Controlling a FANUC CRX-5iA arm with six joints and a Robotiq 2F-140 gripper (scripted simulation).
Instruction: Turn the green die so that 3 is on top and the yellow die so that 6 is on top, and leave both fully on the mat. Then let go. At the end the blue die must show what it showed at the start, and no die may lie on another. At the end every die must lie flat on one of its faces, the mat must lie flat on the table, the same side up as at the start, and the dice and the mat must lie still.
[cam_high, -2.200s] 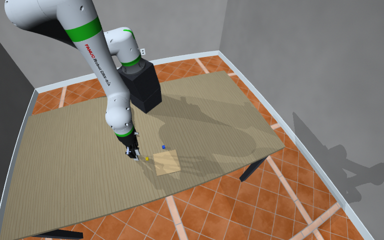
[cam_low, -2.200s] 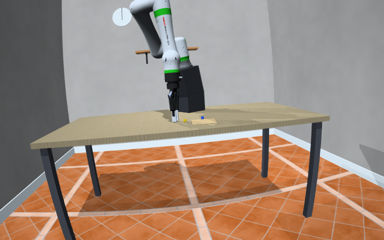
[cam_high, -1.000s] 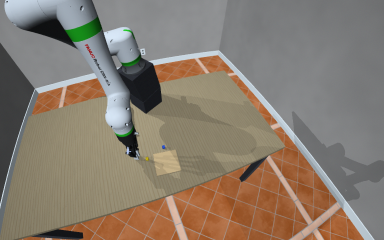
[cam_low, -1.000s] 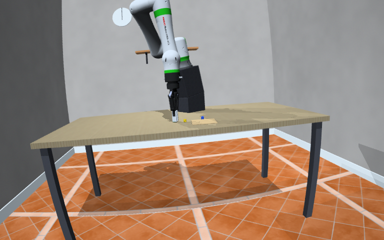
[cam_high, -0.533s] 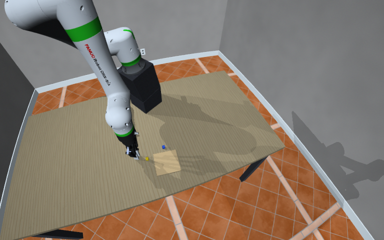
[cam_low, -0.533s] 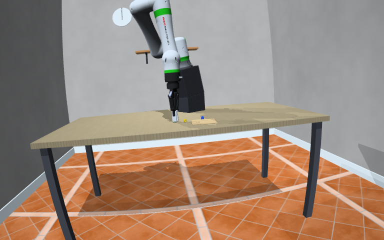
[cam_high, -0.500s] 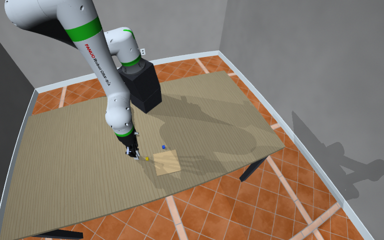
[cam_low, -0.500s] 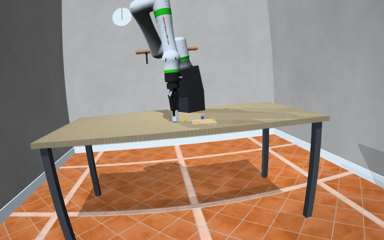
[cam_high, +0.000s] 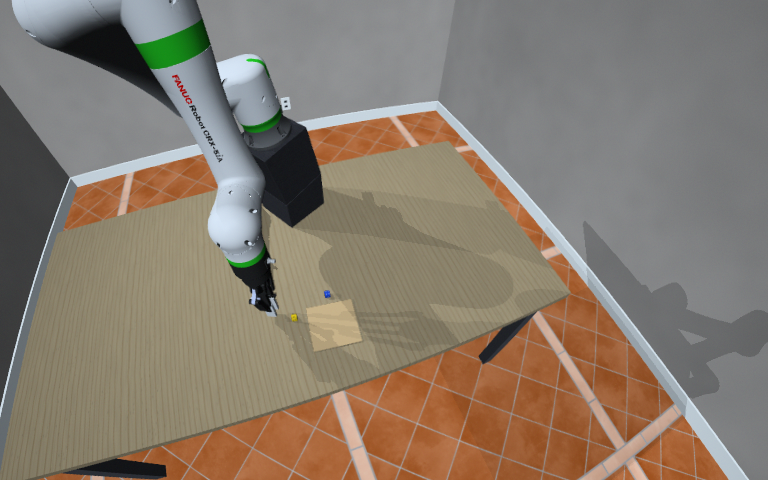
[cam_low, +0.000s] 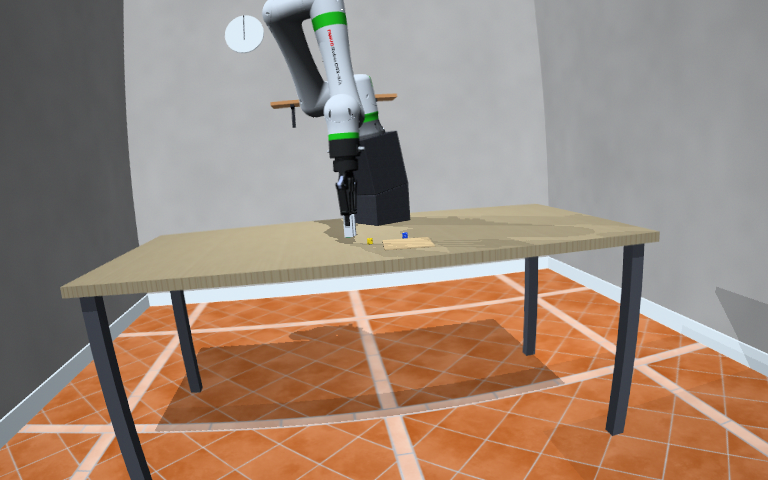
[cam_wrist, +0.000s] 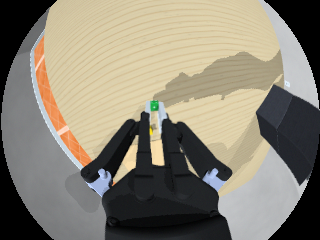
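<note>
My hand is 3 cm short of the yellow die, 6 cm to the right of it and 5 cm above it. From my hand the other things lie so: tan mat: 8 cm ahead, 16 cm to the left, 5 cm below; then blue die: 3 cm behind, 17 cm to the left, 5 cm below; then green die: 1 cm to the right, 3 cm below.
</note>
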